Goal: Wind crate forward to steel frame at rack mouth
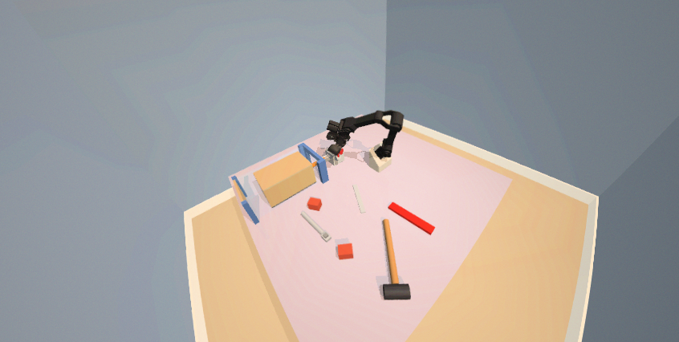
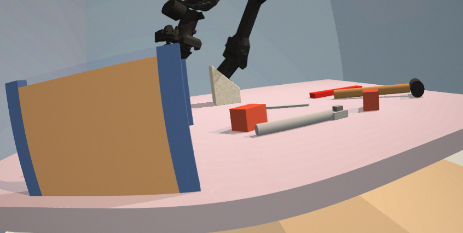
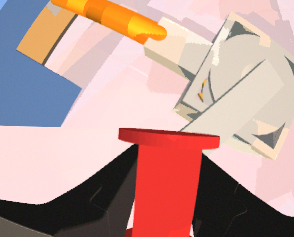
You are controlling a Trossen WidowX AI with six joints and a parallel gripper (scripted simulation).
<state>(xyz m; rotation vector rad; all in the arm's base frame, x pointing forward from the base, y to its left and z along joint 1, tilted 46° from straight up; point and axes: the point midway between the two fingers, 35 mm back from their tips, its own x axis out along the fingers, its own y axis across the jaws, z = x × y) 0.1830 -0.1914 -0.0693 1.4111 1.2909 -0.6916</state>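
My gripper tip is 70 mm past the pale winch, 80 mm to the left of it and 100 mm above it. From my gripper tip the other things lie so: red knob (10 mm behind, 20 mm to the left); then pale crank arm (20 mm behind, 20 mm to the right, 30 mm below); then blue frame (110 mm ahead, 90 mm to the right, 30 mm below).
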